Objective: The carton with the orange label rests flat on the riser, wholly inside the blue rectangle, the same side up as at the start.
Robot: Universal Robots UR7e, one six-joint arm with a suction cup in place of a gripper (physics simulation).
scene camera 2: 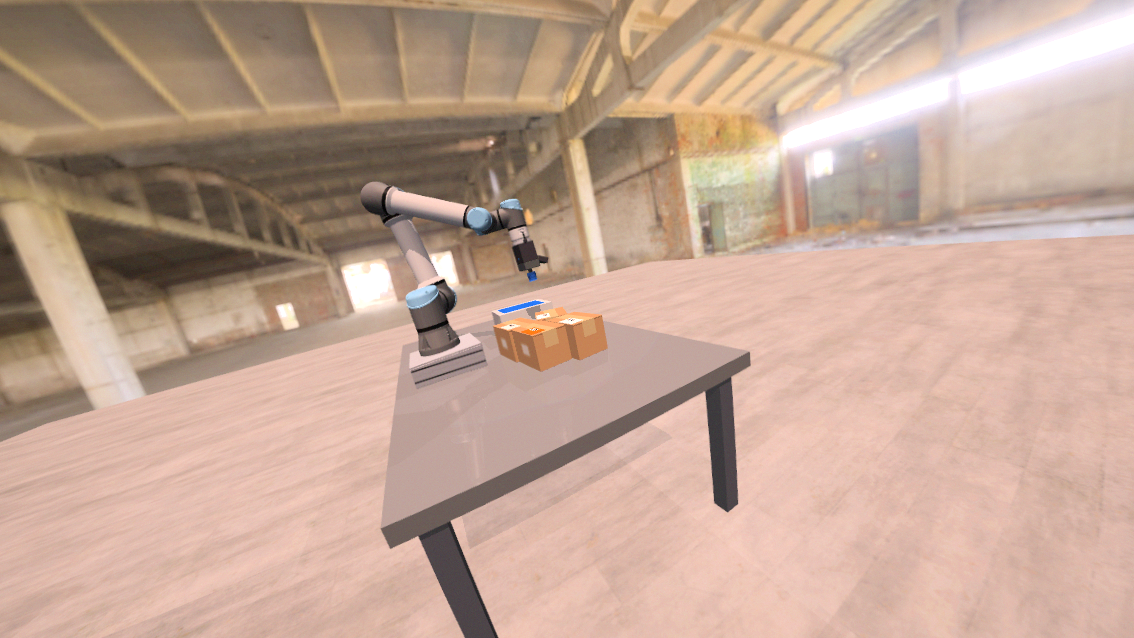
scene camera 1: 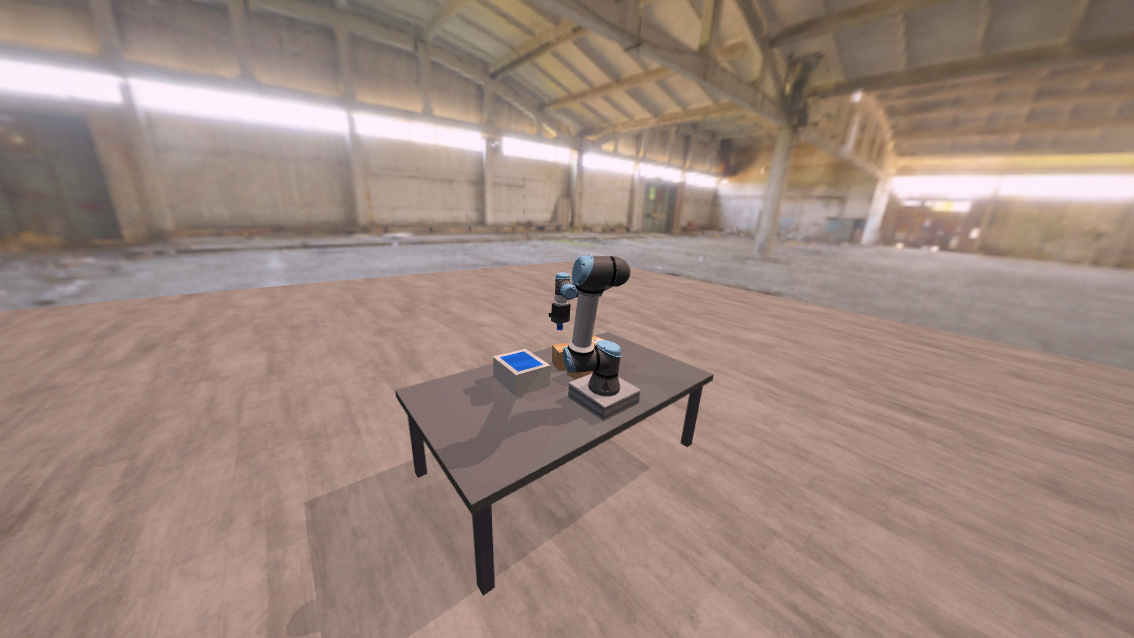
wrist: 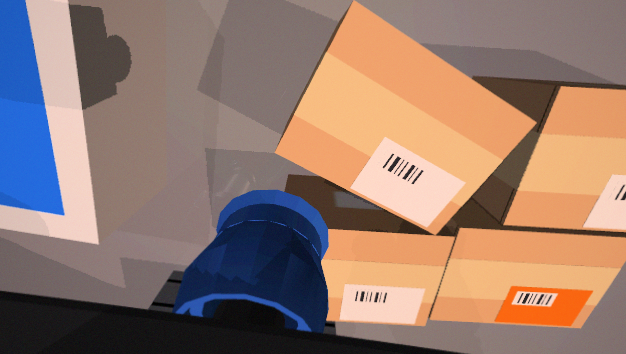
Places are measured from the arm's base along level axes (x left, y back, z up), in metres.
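Where they show: hand at its tool point: [scene camera 2: 533,280] [scene camera 1: 559,329] [wrist: 272,238]; arm's base at its link origin: [scene camera 2: 440,348] [scene camera 1: 603,387].
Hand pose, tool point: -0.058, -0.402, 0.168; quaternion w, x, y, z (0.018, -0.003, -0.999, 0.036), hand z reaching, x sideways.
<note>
Things, the pixels of their top centre, and the offset from my tool point, as dx, dy, dz.
- carton with the orange label, top centre: [wrist: 525,282] [scene camera 2: 537,327] -0.237, +0.117, -0.131
- pale riser at its top centre: [scene camera 2: 520,306] [scene camera 1: 521,360] +0.254, -0.008, -0.127
- blue rectangle at its top centre: [scene camera 2: 520,306] [scene camera 1: 521,360] +0.254, -0.008, -0.127
The carton with the orange label [scene camera 2: 543,351] [wrist: 525,255] stands on the table among other cartons, label side up, apart from the riser. In scene camera 1 the arm hides much of the carton group. The pale riser [scene camera 1: 507,376] [scene camera 2: 496,315] [wrist: 82,175] has a blue rectangle [scene camera 1: 521,361] [scene camera 2: 521,306] [wrist: 30,150] on its top, with no carton on it. My suction gripper [scene camera 1: 559,326] [scene camera 2: 532,276] [wrist: 272,220] is open, with nothing on its blue cup. It hangs high, left of the orange-labelled carton in the wrist view.
Cartons with white labels stand close by: one [scene camera 2: 505,343] [wrist: 380,240] beside the orange-labelled carton, another [scene camera 2: 589,337] [wrist: 575,155] behind it in the wrist view. A third [wrist: 400,115] is turned askew between the group and the riser; whether it leans is unclear.
</note>
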